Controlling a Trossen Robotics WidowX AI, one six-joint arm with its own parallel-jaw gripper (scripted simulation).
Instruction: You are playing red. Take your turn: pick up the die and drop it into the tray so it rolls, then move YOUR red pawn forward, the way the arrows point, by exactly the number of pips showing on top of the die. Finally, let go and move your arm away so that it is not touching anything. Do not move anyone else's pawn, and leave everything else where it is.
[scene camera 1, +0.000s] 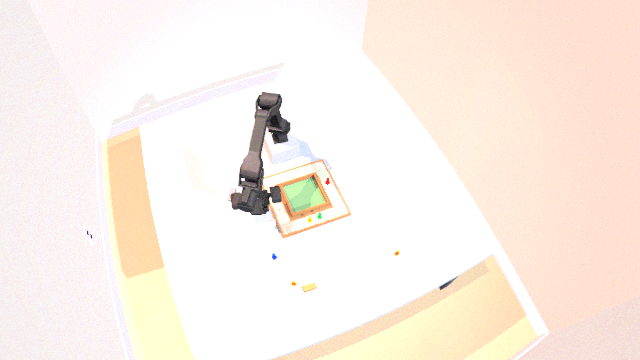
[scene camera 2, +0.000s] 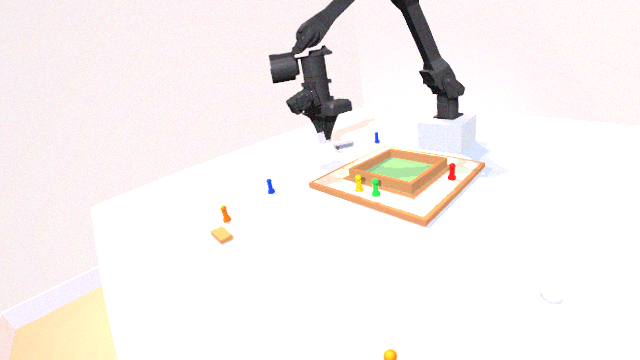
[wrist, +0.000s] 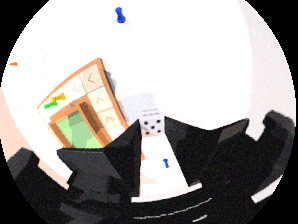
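There is a die, and I am carrying it in my gripper, which I can see in the wrist view too. A tray is also visible to me.
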